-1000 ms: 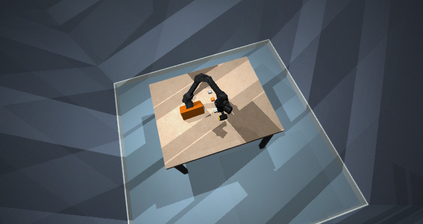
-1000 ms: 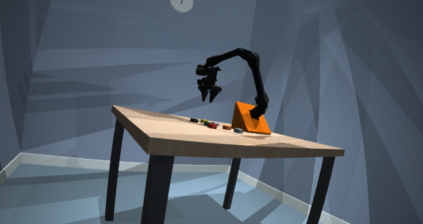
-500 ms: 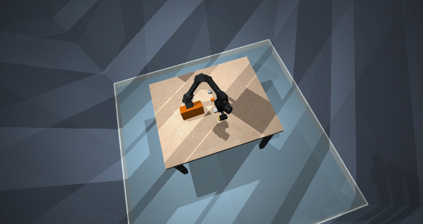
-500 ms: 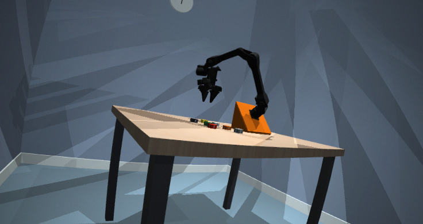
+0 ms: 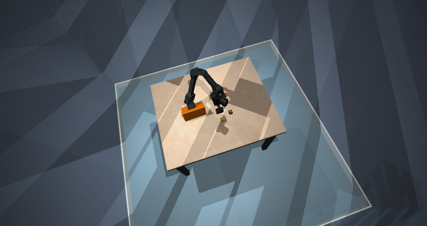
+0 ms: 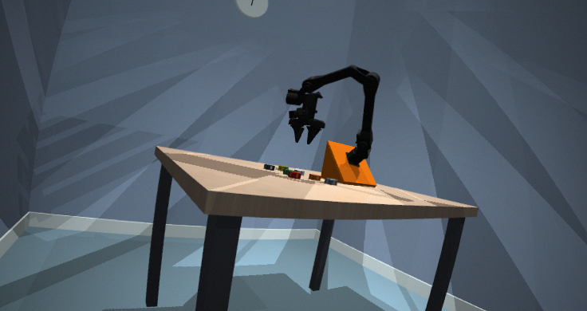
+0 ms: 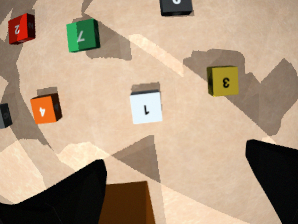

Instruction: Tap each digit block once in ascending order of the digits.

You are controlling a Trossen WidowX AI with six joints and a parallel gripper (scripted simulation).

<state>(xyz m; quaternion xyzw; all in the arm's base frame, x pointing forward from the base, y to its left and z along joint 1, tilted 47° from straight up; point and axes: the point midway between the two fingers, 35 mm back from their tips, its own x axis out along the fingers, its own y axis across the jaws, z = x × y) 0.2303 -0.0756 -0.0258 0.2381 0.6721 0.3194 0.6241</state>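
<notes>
The black block is 12 cm below my gripper tip, 12 cm ahead of it and 2 cm to the right of it. Also, from my gripper tip: yellow block (12 cm below, 7 cm to the right, 3 cm ahead); white block (12 cm below, 2 cm to the left); green block (12 cm below, 8 cm to the left, 8 cm ahead).
</notes>
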